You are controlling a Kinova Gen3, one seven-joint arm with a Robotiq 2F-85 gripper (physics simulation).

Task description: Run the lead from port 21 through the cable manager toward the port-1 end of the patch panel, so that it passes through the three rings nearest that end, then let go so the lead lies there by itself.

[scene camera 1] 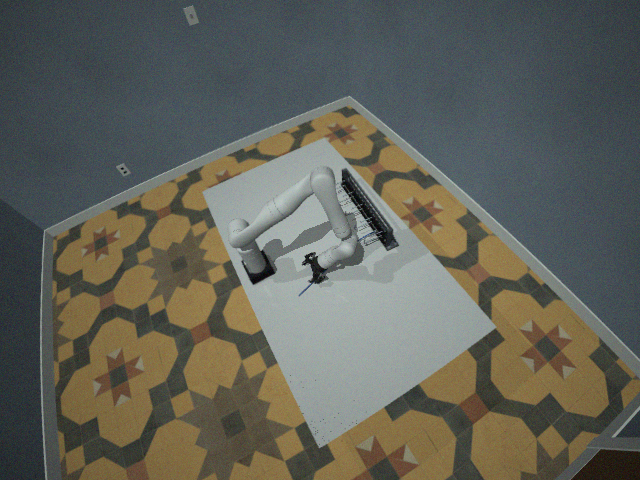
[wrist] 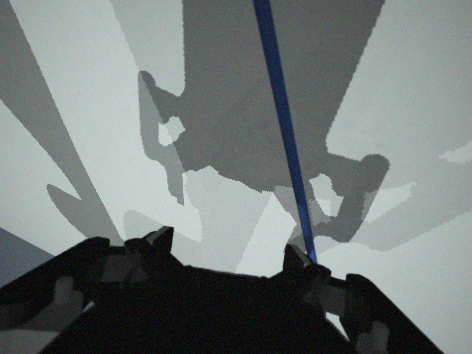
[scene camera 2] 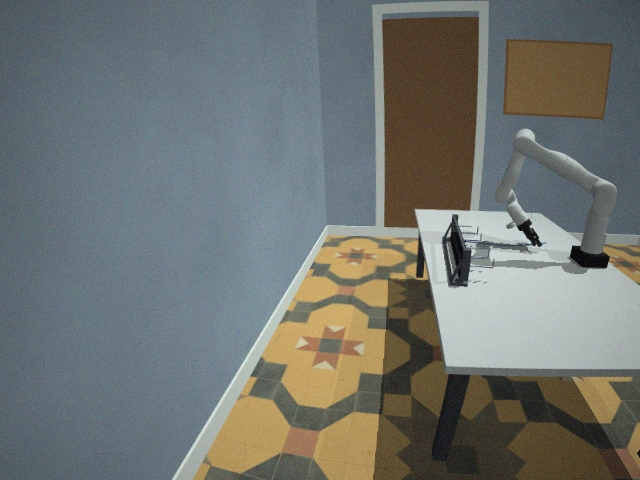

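The black patch panel (scene camera 1: 369, 210) (scene camera 2: 458, 253) stands along the table's far edge from the arm's base. The cable manager's thin wire rings (scene camera 2: 493, 263) stick out on its arm side; port numbers are too small to read. The blue lead (scene camera 1: 305, 289) (scene camera 2: 511, 244) (wrist: 283, 115) runs from the panel past the gripper, its free end beyond the fingers. My gripper (scene camera 1: 309, 271) (scene camera 2: 537, 244) (wrist: 228, 248) is open, low over the table. In the wrist view the lead passes behind the right fingertip, not midway between the fingers. Whether it touches that finger is hidden. Whether it crosses any ring cannot be told.
The white table (scene camera 1: 392, 330) (scene camera 2: 527, 320) carries the arm's black base (scene camera 1: 259, 269) (scene camera 2: 589, 257) on the side across from the panel. Arm shadows fall over the table around the gripper. The arm hides part of the lead and the rings in scene camera 1.
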